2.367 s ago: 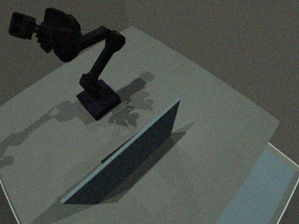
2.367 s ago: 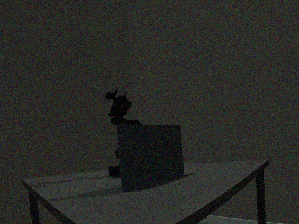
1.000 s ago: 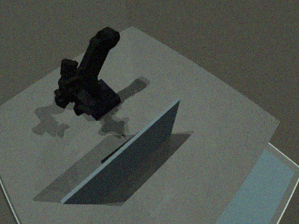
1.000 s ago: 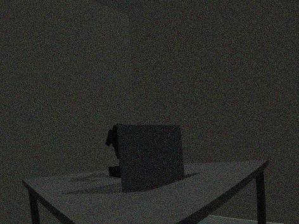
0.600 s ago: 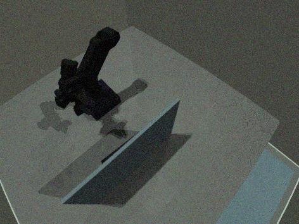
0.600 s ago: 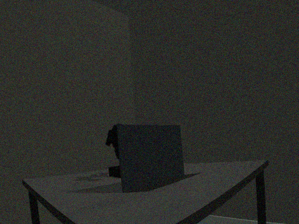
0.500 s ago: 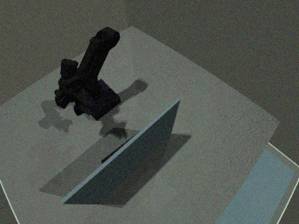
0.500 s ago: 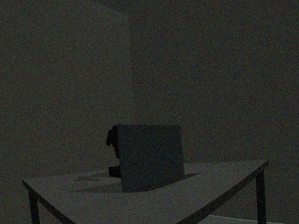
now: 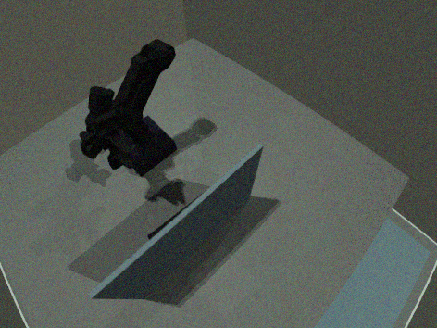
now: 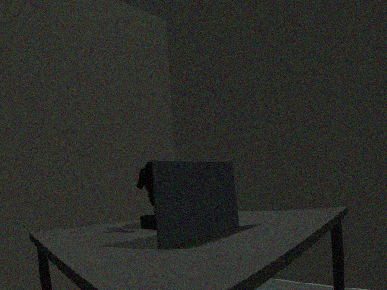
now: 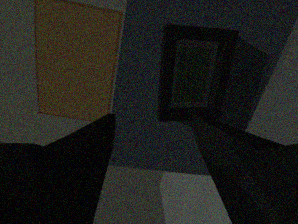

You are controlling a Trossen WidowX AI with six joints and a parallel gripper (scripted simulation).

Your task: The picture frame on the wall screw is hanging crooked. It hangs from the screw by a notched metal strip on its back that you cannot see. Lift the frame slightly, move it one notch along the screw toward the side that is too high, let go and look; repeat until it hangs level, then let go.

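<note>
The picture frame is 20 cm ahead of my gripper tip, 9 cm below it and 1 cm to the left of it. From my gripper tip the other things lie so: blue-grey wall panel (21 cm ahead, 11 cm below, 2 cm to the left).
</note>
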